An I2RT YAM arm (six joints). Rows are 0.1 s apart.
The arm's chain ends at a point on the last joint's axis. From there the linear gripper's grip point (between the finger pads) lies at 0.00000 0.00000 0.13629 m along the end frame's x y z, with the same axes.
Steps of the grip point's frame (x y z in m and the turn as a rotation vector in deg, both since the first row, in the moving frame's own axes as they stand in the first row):
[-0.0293, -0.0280, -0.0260, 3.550, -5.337, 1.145]
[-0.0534, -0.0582, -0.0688, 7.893, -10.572, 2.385]
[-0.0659, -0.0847, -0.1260, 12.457, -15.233, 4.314]
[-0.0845, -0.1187, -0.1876, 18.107, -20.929, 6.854]
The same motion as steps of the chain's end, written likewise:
[-0.0167, -0.0194, -0.0251, 3.550, -5.337, 1.145]
[-0.0289, -0.0391, -0.0652, 7.893, -10.572, 2.385]
[-0.0315, -0.0543, -0.1180, 12.457, -15.233, 4.314]
[-0.0393, -0.0745, -0.1720, 18.107, -20.929, 6.854]

